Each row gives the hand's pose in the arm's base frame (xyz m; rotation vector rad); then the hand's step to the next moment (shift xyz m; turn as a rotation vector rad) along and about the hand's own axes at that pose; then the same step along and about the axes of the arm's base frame.
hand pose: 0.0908 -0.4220 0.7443 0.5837 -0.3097 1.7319
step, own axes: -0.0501 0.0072 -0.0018 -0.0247 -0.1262 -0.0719
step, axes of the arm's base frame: 0.0003 -0.0424 -0.0277 0.1100 0.0463 -0.0864
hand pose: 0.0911 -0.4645 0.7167 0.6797 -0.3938 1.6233
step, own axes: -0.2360 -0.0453 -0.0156 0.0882 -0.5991 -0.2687
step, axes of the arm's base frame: 0.0542 -0.1655 -0.1663 0.5254 0.3348 -0.2252
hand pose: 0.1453 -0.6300 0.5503 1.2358 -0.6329 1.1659
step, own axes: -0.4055 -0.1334 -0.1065 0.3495 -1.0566 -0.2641
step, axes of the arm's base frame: -0.0355 -0.0216 -0.4380 1.0348 0.4572 -0.1688
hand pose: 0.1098 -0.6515 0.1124 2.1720 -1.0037 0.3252
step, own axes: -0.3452 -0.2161 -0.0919 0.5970 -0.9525 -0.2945
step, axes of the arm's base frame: -0.0636 0.3548 -0.2107 1.1244 0.2925 0.0258
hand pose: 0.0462 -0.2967 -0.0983 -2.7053 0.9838 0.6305
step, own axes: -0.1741 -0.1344 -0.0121 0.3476 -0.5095 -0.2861
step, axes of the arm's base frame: -0.0288 0.1968 0.0946 0.6626 0.0994 0.1154
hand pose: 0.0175 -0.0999 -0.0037 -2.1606 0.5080 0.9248
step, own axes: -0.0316 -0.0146 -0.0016 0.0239 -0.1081 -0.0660
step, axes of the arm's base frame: -0.0117 0.0108 0.0310 0.1099 0.0207 0.0641
